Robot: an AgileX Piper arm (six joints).
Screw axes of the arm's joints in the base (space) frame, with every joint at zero. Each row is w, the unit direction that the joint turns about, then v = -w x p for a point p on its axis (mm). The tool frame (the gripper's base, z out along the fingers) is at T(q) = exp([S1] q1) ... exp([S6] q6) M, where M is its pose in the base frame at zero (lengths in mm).
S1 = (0, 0, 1, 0, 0, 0)
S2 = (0, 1, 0, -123, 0, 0)
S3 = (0, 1, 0, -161.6, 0, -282.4)
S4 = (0.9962, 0, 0.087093, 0, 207.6, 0)
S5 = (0, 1, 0, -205.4, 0, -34.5)
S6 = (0.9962, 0, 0.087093, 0, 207.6, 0)
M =
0.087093 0 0.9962 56.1
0 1 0 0
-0.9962 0 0.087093 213.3
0 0 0 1
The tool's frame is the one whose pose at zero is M.
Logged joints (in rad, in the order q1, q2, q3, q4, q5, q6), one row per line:
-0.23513 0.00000 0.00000 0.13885 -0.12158 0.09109
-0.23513 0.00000 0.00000 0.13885 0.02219 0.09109
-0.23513 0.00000 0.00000 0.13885 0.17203 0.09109
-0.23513 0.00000 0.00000 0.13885 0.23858 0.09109
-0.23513 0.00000 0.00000 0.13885 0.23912 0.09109
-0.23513 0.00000 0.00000 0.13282 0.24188 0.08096
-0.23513 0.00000 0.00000 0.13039 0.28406 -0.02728
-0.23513 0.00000 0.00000 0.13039 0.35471 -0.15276
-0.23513 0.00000 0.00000 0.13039 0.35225 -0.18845
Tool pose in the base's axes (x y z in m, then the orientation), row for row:
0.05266 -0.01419 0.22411 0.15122 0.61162 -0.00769 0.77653
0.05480 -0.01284 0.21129 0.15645 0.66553 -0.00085 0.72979
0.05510 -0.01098 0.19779 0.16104 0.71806 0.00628 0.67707
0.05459 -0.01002 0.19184 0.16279 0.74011 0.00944 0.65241
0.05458 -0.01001 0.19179 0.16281 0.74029 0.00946 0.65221
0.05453 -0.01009 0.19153 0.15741 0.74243 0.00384 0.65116
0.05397 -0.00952 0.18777 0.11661 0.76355 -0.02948 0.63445
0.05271 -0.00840 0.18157 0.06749 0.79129 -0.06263 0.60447
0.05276 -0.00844 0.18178 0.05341 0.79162 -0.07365 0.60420
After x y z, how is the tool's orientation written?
As a quaternion, x y z w.
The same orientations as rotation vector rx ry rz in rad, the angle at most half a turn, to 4 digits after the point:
0.3272 1.3234 -0.0166
0.3445 1.4656 -0.0019
0.3620 1.6139 0.0141
0.3695 1.6798 0.0214
0.3695 1.6803 0.0215
0.3574 1.6859 0.0087
0.2666 1.7455 -0.0674
0.1562 1.8310 -0.1449
0.1236 1.8320 -0.1704

